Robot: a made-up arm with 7 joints. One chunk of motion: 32 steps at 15 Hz.
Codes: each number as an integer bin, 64 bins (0 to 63) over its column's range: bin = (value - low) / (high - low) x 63, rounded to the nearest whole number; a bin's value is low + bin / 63 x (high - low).
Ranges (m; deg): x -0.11..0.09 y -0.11..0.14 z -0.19..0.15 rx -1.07..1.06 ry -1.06..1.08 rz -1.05..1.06
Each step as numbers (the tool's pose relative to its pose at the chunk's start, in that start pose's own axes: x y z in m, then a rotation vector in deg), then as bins.
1 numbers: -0.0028 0.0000 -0.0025 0.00 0.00 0.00
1 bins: 34 28 35 32 31 31
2 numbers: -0.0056 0.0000 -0.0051 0.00 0.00 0.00
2 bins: 33 28 34 32 31 31
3 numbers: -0.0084 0.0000 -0.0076 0.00 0.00 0.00
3 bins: 32 28 34 32 31 31
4 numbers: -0.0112 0.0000 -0.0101 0.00 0.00 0.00
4 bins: 31 28 33 32 31 31
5 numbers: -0.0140 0.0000 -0.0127 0.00 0.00 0.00
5 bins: 30 28 33 32 31 31
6 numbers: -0.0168 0.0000 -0.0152 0.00 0.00 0.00
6 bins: 29 28 32 32 31 31
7 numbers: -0.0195 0.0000 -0.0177 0.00 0.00 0.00
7 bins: 29 28 32 32 31 31
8 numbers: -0.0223 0.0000 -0.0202 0.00 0.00 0.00
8 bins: 28 28 31 32 31 31
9 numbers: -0.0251 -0.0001 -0.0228 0.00 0.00 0.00
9 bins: 27 28 31 32 31 31
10 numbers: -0.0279 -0.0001 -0.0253 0.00 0.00 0.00
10 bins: 26 28 31 32 31 31
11 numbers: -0.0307 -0.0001 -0.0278 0.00 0.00 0.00
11 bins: 25 28 30 32 31 31
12 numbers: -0.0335 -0.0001 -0.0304 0.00 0.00 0.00
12 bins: 24 28 30 32 31 31
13 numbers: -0.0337 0.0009 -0.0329 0.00 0.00 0.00
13 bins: 24 28 29 32 31 31
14 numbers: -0.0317 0.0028 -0.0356 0.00 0.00 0.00
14 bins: 25 28 29 32 31 31
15 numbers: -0.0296 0.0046 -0.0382 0.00 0.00 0.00
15 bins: 25 29 28 32 31 31
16 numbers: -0.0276 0.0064 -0.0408 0.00 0.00 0.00
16 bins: 26 29 28 32 31 31
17 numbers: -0.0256 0.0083 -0.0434 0.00 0.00 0.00
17 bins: 27 30 27 32 31 31
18 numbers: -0.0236 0.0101 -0.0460 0.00 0.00 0.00
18 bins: 27 30 27 32 31 31
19 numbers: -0.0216 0.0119 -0.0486 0.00 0.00 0.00
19 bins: 28 31 26 32 31 31
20 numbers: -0.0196 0.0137 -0.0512 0.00 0.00 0.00
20 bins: 28 31 26 32 31 31
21 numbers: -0.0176 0.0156 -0.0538 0.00 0.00 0.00
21 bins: 29 32 25 32 31 31
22 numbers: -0.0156 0.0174 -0.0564 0.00 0.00 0.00
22 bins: 30 32 25 32 31 31
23 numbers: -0.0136 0.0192 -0.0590 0.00 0.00 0.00
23 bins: 30 33 24 32 31 31
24 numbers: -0.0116 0.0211 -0.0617 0.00 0.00 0.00
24 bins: 31 33 24 32 31 31
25 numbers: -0.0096 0.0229 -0.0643 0.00 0.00 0.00
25 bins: 32 33 23 32 31 31
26 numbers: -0.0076 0.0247 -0.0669 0.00 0.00 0.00
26 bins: 32 34 23 32 31 31
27 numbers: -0.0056 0.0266 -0.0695 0.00 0.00 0.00
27 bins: 33 34 22 32 31 31
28 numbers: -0.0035 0.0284 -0.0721 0.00 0.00 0.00
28 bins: 34 35 22 32 31 31
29 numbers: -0.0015 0.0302 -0.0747 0.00 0.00 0.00
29 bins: 34 35 21 32 31 31
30 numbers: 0.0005 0.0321 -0.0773 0.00 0.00 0.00
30 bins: 35 36 21 32 31 31
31 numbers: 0.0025 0.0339 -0.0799 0.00 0.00 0.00
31 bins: 35 36 20 32 31 31
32 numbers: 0.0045 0.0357 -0.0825 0.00 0.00 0.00
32 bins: 36 37 20 32 31 31
